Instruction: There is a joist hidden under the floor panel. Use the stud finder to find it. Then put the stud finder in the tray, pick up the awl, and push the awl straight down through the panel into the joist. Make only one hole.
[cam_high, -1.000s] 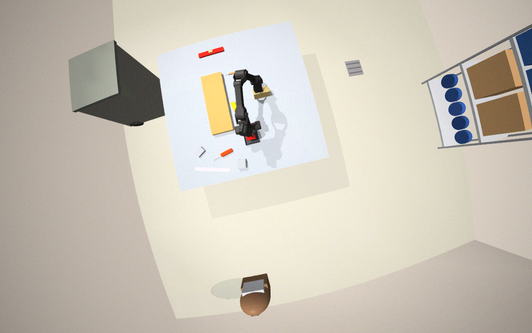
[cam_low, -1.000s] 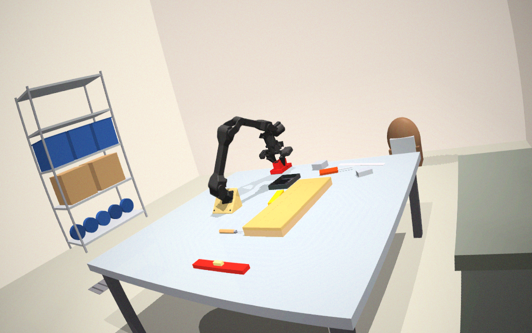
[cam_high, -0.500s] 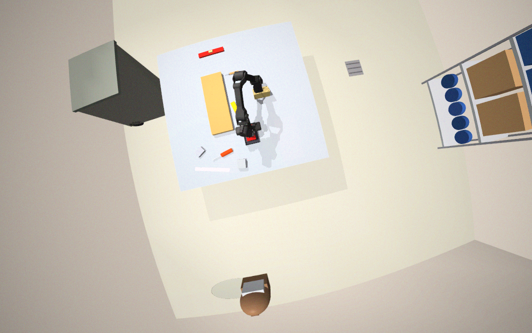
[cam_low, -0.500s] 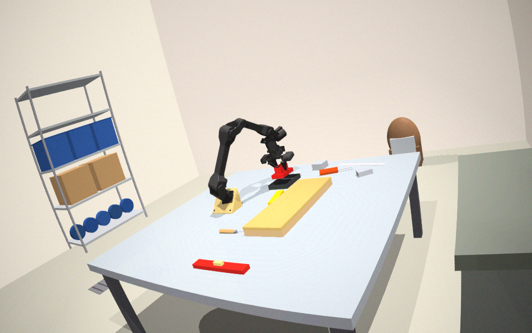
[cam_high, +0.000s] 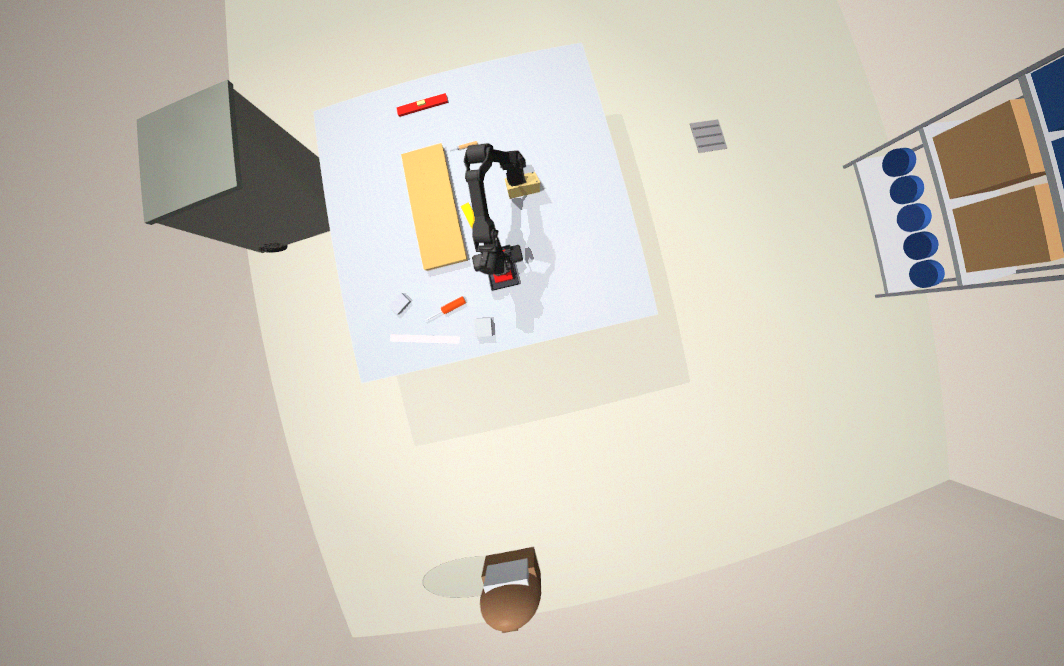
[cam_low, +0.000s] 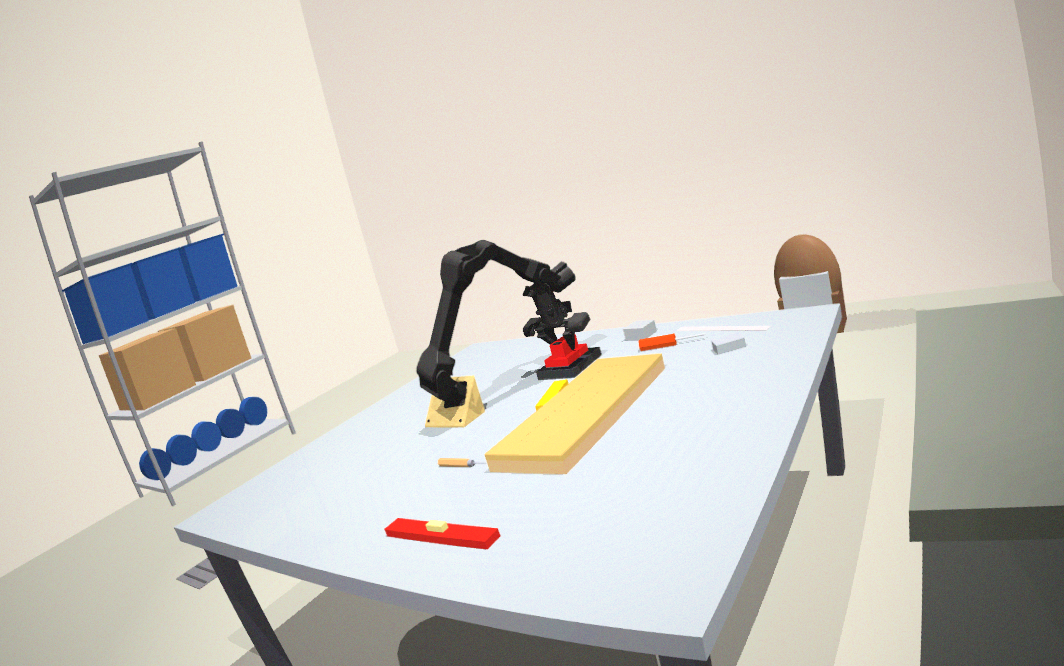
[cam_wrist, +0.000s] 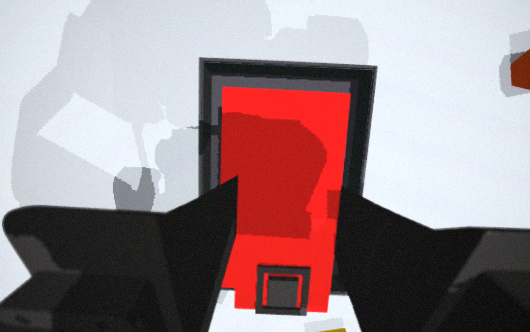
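Now: the dark grey tray 10 mm to the right of my gripper tip and 30 mm below it. Round my gripper tip: red stud finder: 20 mm to the right, 20 mm above; grey block: 140 mm ahead, 200 mm to the left, 30 mm below; yellow block: 50 mm ahead, 230 mm to the right, 40 mm below.
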